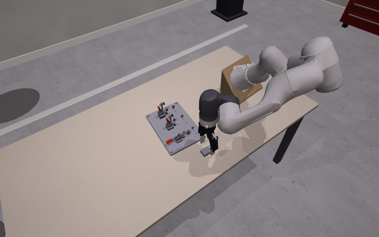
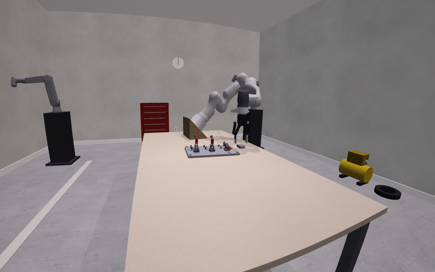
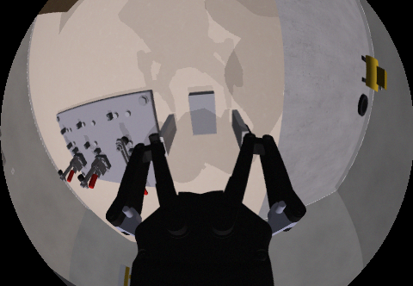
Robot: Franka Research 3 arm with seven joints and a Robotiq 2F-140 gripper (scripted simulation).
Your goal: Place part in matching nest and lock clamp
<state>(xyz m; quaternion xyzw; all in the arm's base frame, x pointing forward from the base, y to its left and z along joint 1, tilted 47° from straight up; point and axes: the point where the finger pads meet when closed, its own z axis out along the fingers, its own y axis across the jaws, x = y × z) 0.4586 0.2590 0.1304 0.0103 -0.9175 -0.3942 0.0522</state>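
The part is 5 cm below my hand. Also, from my hand: grey fixture plate: 26 cm to the right, 6 cm ahead, 5 cm below.
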